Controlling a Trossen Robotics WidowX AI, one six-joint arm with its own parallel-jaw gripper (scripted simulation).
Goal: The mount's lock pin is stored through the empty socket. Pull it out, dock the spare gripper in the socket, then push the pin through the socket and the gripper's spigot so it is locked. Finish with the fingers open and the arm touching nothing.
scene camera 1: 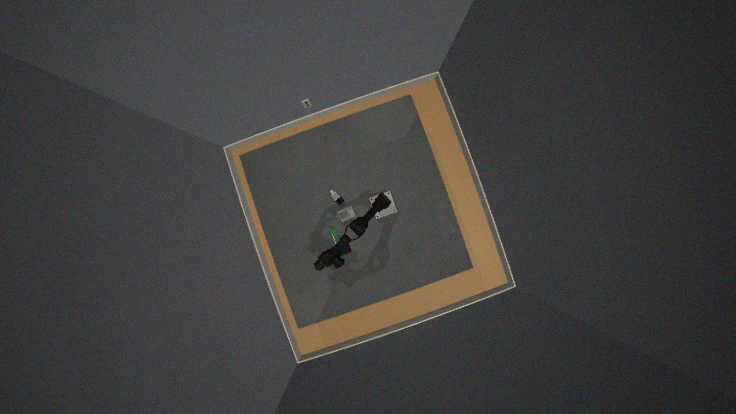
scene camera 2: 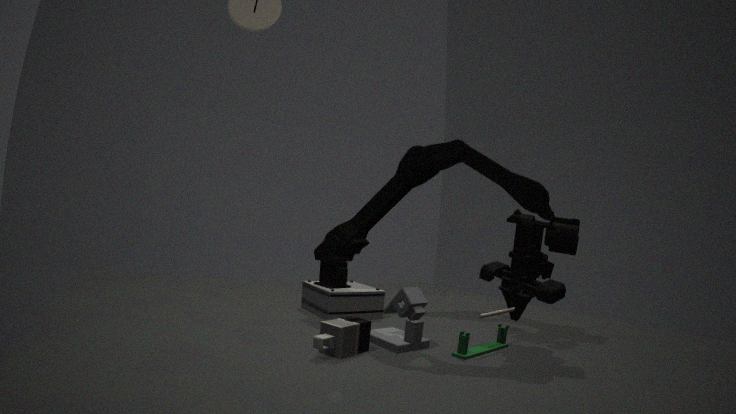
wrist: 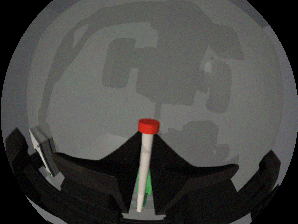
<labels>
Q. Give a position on a green pin cradle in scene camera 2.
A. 463, 352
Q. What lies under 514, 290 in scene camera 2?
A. My gripper.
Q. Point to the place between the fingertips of my gripper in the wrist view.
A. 146, 134
</labels>
